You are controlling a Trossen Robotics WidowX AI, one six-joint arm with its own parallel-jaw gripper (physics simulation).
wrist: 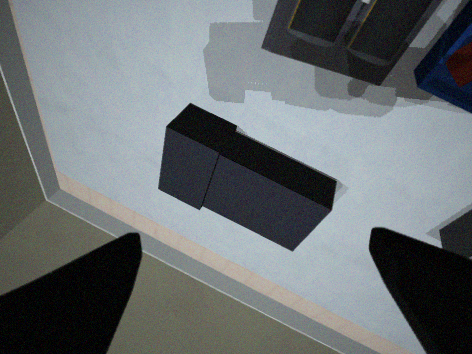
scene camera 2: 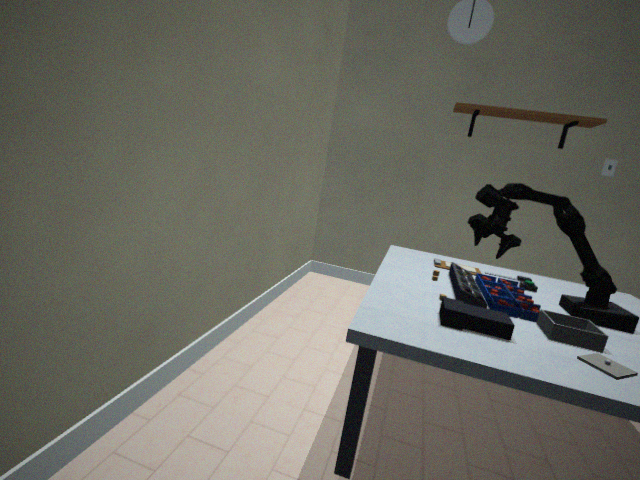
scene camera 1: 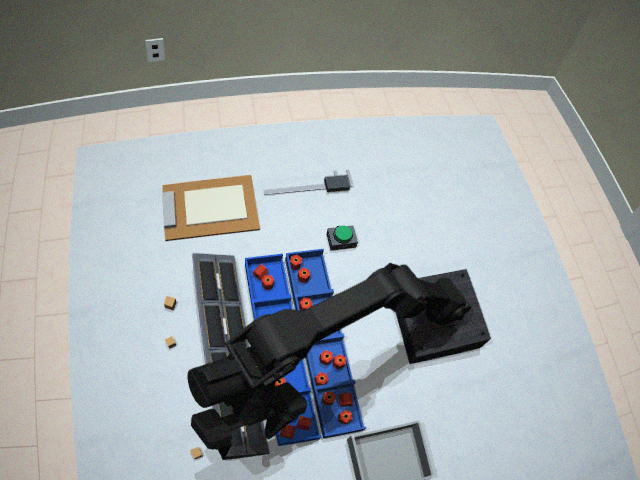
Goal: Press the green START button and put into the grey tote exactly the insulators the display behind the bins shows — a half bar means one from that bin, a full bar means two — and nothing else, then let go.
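The green START button [scene camera 1: 343,233] [scene camera 2: 528,282] sits on a black base above the bins in scene view 1. Two columns of blue bins [scene camera 1: 269,256] hold orange-red insulators [scene camera 1: 303,274] and red blocky pieces [scene camera 1: 260,270]. The arm hides several bins. The dark display [scene camera 1: 219,256] [wrist: 320,60] runs beside them, with dark panels and short whitish marks; I cannot read its bars. The grey tote [scene camera 1: 423,454] [scene camera 2: 571,338] shows no insulators in its visible part. My gripper [scene camera 1: 249,445] [scene camera 2: 487,251] [wrist: 256,241] is open and empty, high above the display's near end.
A long black box [scene camera 2: 475,317] [wrist: 265,195] stands near the display's end. Small wooden cubes [scene camera 1: 170,302] lie left of the display. A brown clipboard [scene camera 1: 211,234] and a caliper [scene camera 1: 337,182] lie at the top. A flat beige plate [scene camera 2: 599,361] lies near the tote.
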